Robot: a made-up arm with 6 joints.
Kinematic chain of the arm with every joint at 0, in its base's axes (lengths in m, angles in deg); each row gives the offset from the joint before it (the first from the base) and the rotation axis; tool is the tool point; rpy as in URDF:
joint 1: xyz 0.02 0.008 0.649 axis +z
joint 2: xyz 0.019 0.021 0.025 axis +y
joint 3: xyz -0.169 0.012 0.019 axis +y
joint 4: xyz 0.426 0.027 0.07 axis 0.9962 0 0.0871
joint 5: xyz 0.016 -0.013 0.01 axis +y
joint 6: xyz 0.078 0.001 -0.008 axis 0.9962 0 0.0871
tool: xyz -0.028 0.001 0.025 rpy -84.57 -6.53 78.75
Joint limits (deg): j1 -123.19..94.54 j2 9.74..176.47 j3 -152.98..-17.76 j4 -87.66..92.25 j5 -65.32..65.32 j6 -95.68..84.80
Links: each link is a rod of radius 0.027 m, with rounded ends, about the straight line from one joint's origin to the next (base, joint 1, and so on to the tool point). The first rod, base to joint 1, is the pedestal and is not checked.
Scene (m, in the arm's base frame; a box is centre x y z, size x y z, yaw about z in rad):
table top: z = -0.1
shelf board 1: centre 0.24 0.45 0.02 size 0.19 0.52 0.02 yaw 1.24
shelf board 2: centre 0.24 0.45 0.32 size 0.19 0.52 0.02 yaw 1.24
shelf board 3: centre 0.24 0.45 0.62 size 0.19 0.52 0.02 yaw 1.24
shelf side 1: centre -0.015 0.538 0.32 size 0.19 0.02 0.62 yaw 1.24
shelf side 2: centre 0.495 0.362 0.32 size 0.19 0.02 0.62 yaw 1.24
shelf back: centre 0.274 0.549 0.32 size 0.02 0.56 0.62 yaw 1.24
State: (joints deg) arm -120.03 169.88 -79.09 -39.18 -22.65 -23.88
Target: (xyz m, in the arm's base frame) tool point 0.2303 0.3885 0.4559
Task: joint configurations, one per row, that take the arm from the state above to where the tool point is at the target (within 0.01 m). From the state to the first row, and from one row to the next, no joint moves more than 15 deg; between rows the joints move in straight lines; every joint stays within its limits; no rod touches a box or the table.
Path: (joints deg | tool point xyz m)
1: -106.08 165.37 -76.99 -40.40 -24.78 -23.96 | 0.0173 -0.3093 0.2190
2: -92.13 160.85 -74.89 -41.62 -26.90 -24.04 | 0.0949 -0.3187 0.2388
3: -78.19 156.34 -72.79 -42.84 -29.03 -24.12 | 0.1764 -0.3069 0.2593
4: -64.24 151.82 -70.69 -44.06 -31.16 -24.20 | 0.2558 -0.2728 0.2804
5: -50.29 147.31 -68.59 -45.28 -33.29 -24.29 | 0.3265 -0.2170 0.3019
6: -36.34 142.79 -66.49 -46.50 -35.41 -24.37 | 0.3824 -0.1423 0.3237
7: -22.40 138.28 -64.39 -47.72 -37.54 -24.45 | 0.4183 -0.0531 0.3458
8: -8.45 133.77 -62.29 -48.94 -39.67 -24.53 | 0.4304 0.0450 0.3680
9: 5.50 129.25 -60.19 -50.16 -41.79 -24.61 | 0.4168 0.1452 0.3902
10: 19.45 124.74 -58.09 -51.38 -43.92 -24.69 | 0.3772 0.2403 0.4123
11: 33.39 120.22 -55.99 -52.60 -46.05 -24.77 | 0.3139 0.3235 0.4343
12: 47.34 115.71 -53.89 -53.82 -48.17 -24.85 | 0.2303 0.3885 0.4559

